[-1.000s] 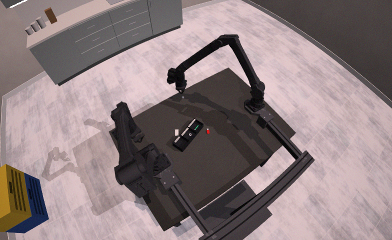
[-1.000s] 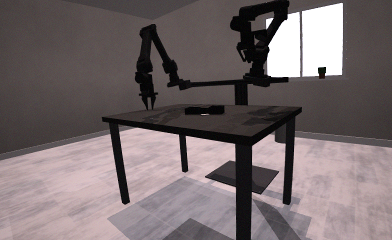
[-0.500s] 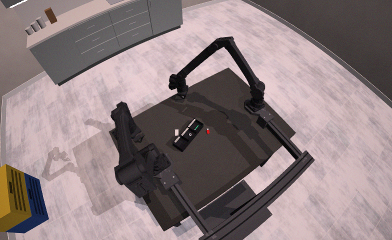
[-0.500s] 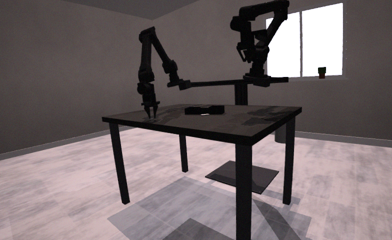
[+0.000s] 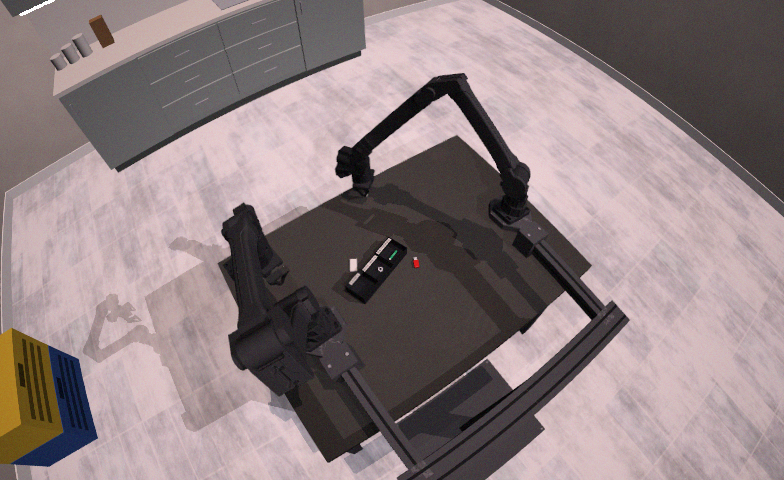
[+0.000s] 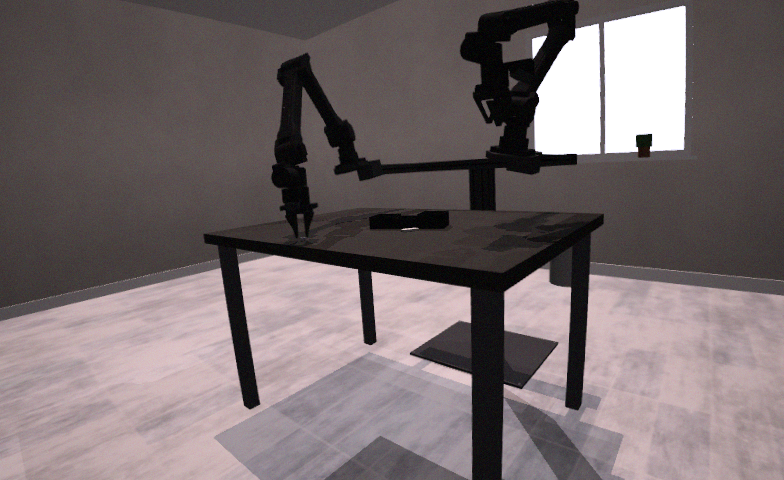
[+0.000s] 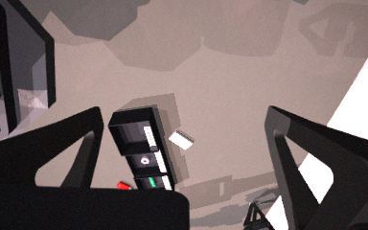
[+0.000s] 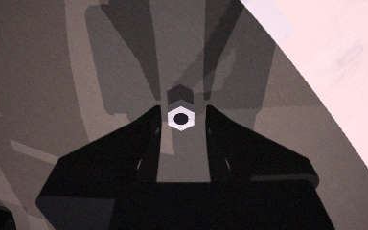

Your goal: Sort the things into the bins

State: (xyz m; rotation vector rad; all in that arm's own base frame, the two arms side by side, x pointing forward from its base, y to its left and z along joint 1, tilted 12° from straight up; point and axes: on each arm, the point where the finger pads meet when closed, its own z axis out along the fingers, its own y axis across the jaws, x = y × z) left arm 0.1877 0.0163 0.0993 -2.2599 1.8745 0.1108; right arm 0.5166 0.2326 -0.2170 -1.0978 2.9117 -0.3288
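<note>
Right now my right hand is 33 cm past the black labelled bin and 15 cm to the right of it. Also, from my right hand: red usb stick: 37 cm behind, 1 cm to the left, 1 cm below; then green battery: 30 cm behind, 7 cm to the left; then white card: 26 cm behind, 21 cm to the left, 2 cm below.
</note>
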